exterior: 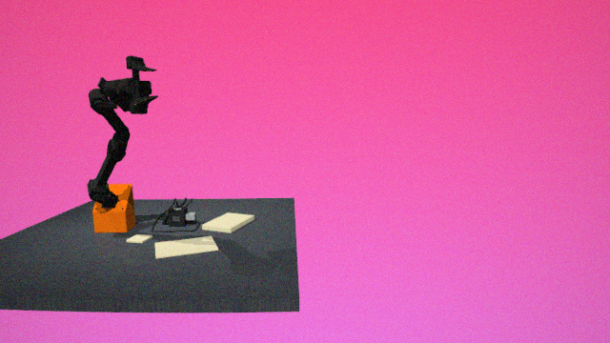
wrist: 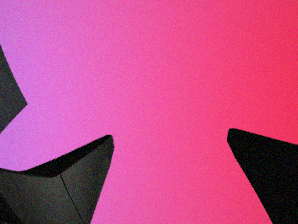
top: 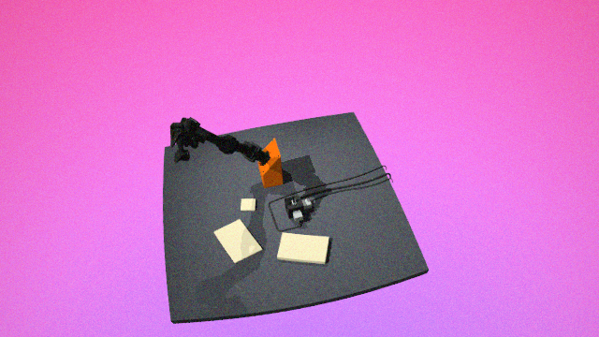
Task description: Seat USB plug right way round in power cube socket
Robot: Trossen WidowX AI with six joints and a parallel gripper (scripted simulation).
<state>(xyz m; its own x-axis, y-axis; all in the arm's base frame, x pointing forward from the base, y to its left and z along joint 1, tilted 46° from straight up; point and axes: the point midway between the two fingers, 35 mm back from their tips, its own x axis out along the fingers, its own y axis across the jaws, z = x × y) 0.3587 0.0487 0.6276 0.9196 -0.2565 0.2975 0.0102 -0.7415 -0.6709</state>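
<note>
Right now the pale-rimmed socket is 9 cm behind my gripper tip, 50 cm to the left of it and 55 cm below it. Also, from my gripper tip: cream tile: 20 cm behind, 28 cm to the left, 61 cm below.
</note>
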